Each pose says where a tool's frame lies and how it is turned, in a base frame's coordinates. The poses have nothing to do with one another.
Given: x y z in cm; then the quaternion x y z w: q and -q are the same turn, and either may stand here.
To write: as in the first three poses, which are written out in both.
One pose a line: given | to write
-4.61, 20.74, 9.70, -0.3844, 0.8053, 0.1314, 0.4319 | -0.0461, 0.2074, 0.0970, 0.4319, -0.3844, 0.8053, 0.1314
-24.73, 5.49, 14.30, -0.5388, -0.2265, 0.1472, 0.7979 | -0.2473, 0.0549, 0.1430, 0.7979, -0.5388, -0.2265, 0.1472
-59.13, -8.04, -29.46, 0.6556, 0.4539, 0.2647, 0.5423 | -0.5913, -0.0804, -0.2946, 0.5423, 0.6556, 0.4539, 0.2647
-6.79, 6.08, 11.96, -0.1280, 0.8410, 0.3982, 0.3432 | -0.0679, 0.0608, 0.1196, 0.3432, -0.1280, 0.8410, 0.3982
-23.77, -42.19, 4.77, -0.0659, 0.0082, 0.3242, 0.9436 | -0.2377, -0.4219, 0.0477, 0.9436, -0.0659, 0.0082, 0.3242
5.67, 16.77, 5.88, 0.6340, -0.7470, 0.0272, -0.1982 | 0.0567, 0.1677, 0.0588, 0.1982, -0.6340, 0.7470, -0.0272
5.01, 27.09, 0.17, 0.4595, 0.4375, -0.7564, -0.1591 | 0.0501, 0.2709, 0.0017, 0.1591, -0.4595, -0.4375, 0.7564
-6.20, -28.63, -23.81, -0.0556, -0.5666, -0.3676, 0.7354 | -0.0620, -0.2863, -0.2381, 0.7354, -0.0556, -0.5666, -0.3676
